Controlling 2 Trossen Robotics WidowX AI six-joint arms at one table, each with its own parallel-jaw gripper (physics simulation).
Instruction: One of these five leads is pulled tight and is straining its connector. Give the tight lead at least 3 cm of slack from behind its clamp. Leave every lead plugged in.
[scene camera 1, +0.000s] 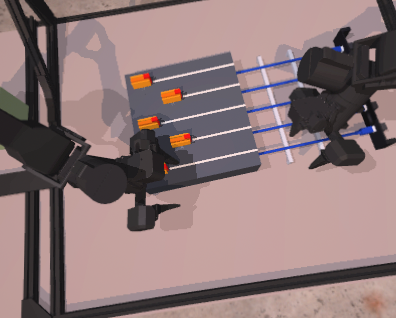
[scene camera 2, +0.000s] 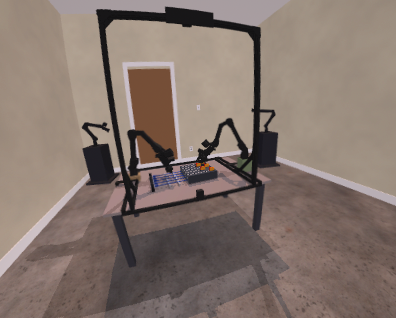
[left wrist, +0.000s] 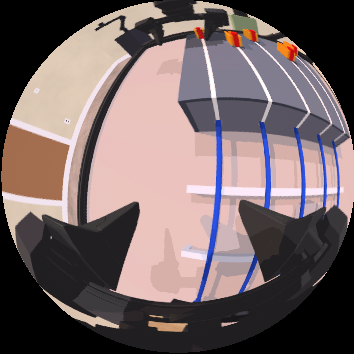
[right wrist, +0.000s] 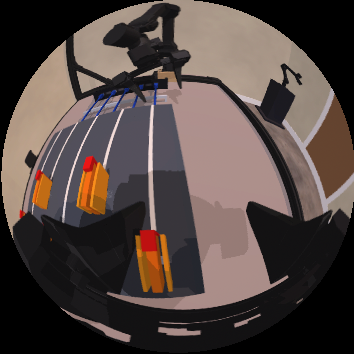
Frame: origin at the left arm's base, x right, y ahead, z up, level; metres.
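Seen in the pictures: left gripper, between the fingertips: (scene camera 1: 300, 151) (left wrist: 190, 206) (right wrist: 162, 94); right gripper, between the fingertips: (scene camera 1: 178, 184) (scene camera 2: 197, 162) (left wrist: 181, 40) (right wrist: 198, 207); left arm's base, origin of its link: (scene camera 2: 134, 174) (right wrist: 168, 69); right arm's base, origin of its link: (scene camera 2: 244, 158).
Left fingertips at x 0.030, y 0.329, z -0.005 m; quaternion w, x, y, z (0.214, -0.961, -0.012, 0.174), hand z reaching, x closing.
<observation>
Offsets run from my left fingertips to a thing's middle. "*": to the spot under its first point.
Five leads run white over a dark block (scene camera 1: 220, 169) (left wrist: 240, 114) (right wrist: 170, 150) and blue beyond it. The lowest lead in scene camera 1 (scene camera 1: 280, 149) also shows in the left wrist view (left wrist: 218, 160). Orange pieces with red ends sit on the block, one per lead; the lowest lead's orange piece {* dx +0.013, dy +0.307, dz +0.042 m} (right wrist: 156, 267) is mostly hidden in scene camera 1. I cannot tell which lead is tight. My right gripper (scene camera 1: 176, 183) (right wrist: 198, 207) is open and empty, above the block's edge near that piece. My left gripper (scene camera 1: 301, 150) (left wrist: 190, 206) is open and empty, above the blue leads.
Two white bars, one nearer the block {* dx +0.097, dy +0.018, dz -0.026 m} (scene camera 1: 277, 117) (left wrist: 200, 189) and one farther {* dx +0.002, dy -0.058, dz -0.027 m} (left wrist: 192, 254), cross the blue leads. A black rack {* dx -0.003, dy -0.179, dz -0.008 m} (scene camera 1: 382, 137) holds blue plugs {dx +0.023, dy -0.161, dz -0.024 m} (scene camera 1: 366, 131) at the right. A dark frame (scene camera 1: 57, 225) borders the table.
</observation>
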